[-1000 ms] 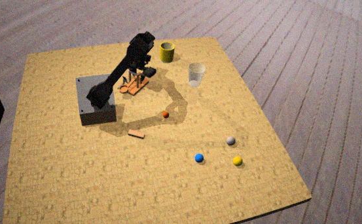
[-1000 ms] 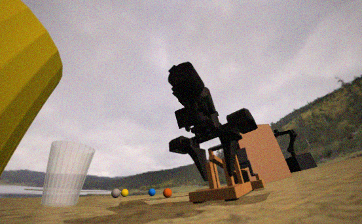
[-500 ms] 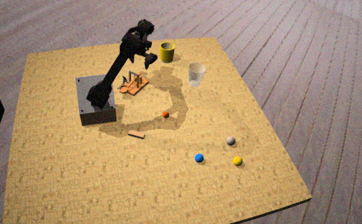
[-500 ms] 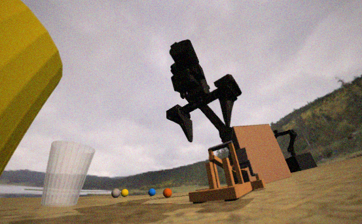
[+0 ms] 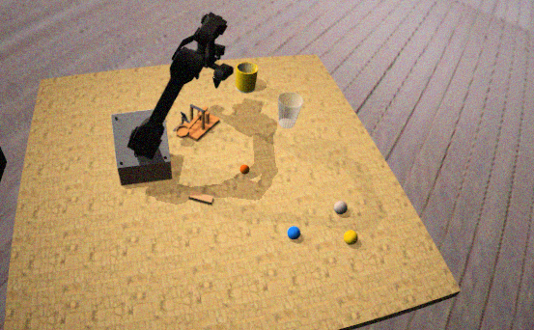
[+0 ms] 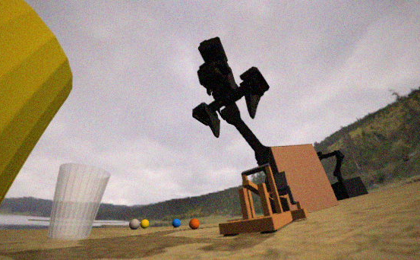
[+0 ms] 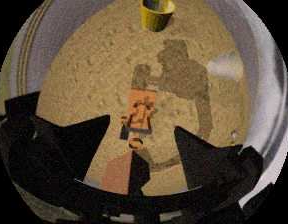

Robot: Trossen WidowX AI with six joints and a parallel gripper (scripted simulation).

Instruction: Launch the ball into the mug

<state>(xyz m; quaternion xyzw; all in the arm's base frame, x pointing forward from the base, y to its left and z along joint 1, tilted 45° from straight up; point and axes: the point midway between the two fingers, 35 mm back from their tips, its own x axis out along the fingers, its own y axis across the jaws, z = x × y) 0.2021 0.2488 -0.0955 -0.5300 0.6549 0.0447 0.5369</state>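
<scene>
My gripper tip is 110 mm short of the orange ball, 270 mm to the left of it and 160 mm above it. Round my gripper tip: wooden catapult 60 mm behind, 50 mm to the right, 130 mm below; yellow mug 180 mm ahead, 220 mm to the left, 150 mm below; clear cup 300 mm ahead, 20 mm to the right, 150 mm below.
</scene>
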